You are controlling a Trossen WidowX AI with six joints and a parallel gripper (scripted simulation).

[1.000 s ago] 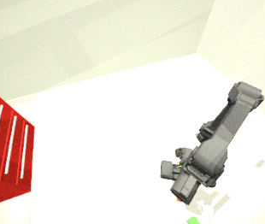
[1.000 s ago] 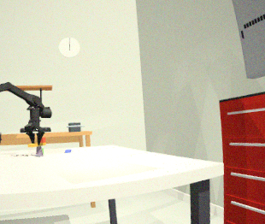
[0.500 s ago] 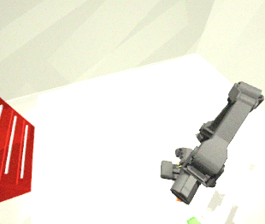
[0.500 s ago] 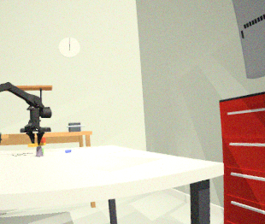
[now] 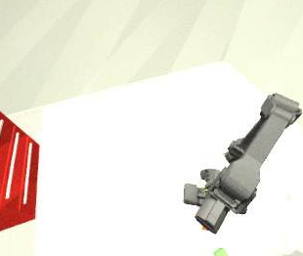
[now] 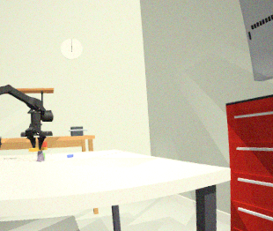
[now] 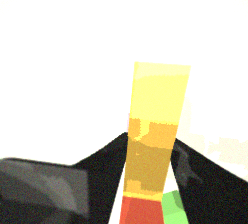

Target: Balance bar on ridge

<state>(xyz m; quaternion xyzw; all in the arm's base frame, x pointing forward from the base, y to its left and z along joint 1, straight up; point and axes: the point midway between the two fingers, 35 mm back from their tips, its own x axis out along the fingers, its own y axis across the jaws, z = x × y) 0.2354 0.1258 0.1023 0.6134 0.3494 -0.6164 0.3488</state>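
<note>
Now: gripper tip 30 mm to the right of the yellow bar, 20 mm short of it and 10 mm below it. Round my gripper tip: green-edged piece: 170 mm to the left, 50 mm below, 20 mm ahead; blue block: 200 mm ahead, 160 mm to the left, 60 mm below.
</note>
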